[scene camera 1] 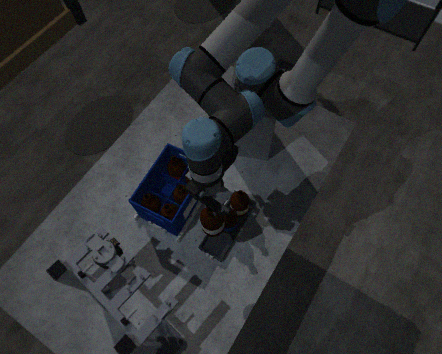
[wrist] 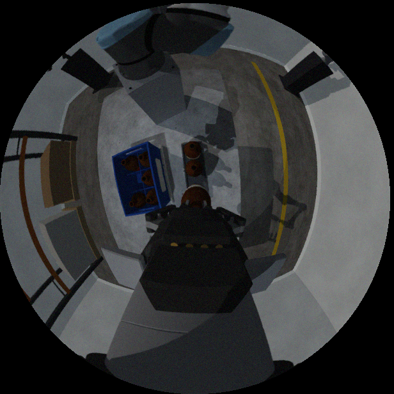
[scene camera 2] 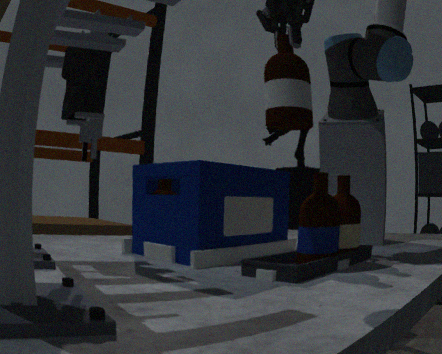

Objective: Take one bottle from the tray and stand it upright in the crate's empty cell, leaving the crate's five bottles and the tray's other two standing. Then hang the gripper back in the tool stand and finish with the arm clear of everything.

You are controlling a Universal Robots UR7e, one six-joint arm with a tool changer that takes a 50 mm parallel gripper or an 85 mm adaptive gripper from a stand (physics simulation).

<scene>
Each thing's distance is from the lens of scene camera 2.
cream-label bottle [scene camera 2: 350, 211]: 71 cm
blue-label bottle [scene camera 2: 319, 216]: 64 cm
gripper [scene camera 2: 82, 69]: 59 cm
The marked spots on the cream-label bottle and the gripper are 51 cm apart.
</scene>
